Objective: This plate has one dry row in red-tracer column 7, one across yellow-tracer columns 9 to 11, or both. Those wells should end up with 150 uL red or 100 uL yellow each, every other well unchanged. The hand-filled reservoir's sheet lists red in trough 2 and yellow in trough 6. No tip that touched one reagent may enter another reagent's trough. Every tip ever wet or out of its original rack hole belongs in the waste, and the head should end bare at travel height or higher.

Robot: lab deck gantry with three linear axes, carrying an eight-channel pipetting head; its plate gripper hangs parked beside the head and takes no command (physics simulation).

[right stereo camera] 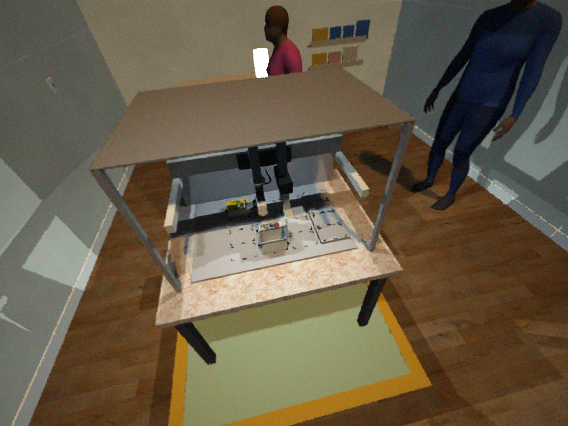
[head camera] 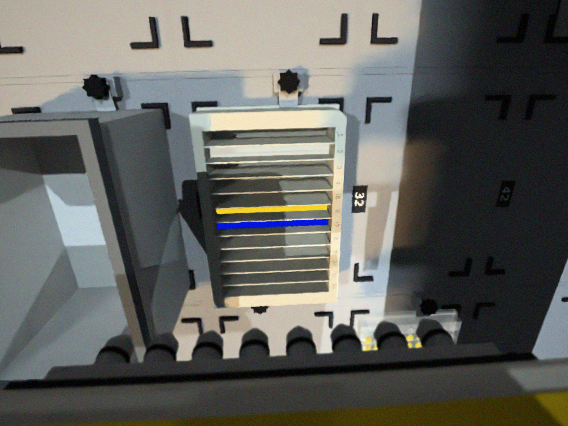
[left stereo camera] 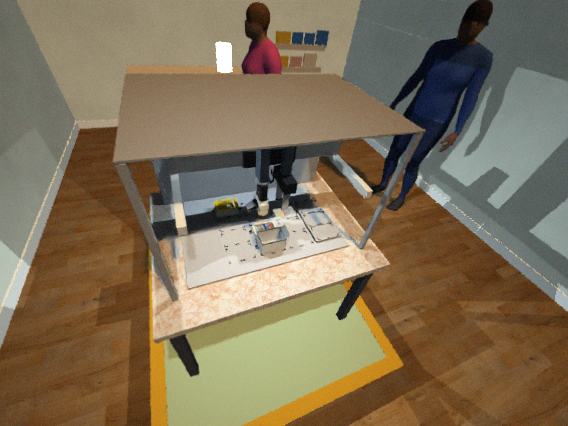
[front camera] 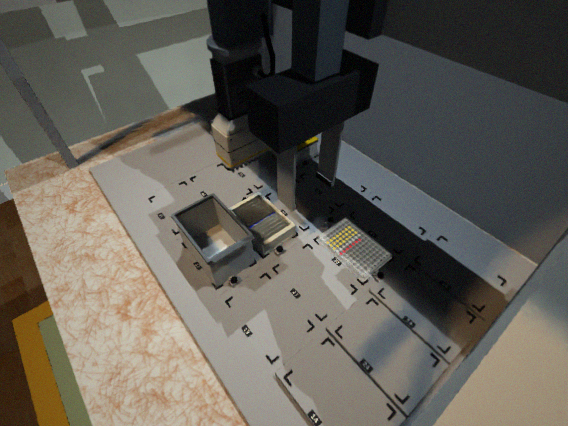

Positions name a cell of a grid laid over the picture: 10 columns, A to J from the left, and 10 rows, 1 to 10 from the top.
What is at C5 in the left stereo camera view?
A frame post.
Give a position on a frame post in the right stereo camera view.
B5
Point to a back wall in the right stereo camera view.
D5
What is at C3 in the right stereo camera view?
A roof panel.
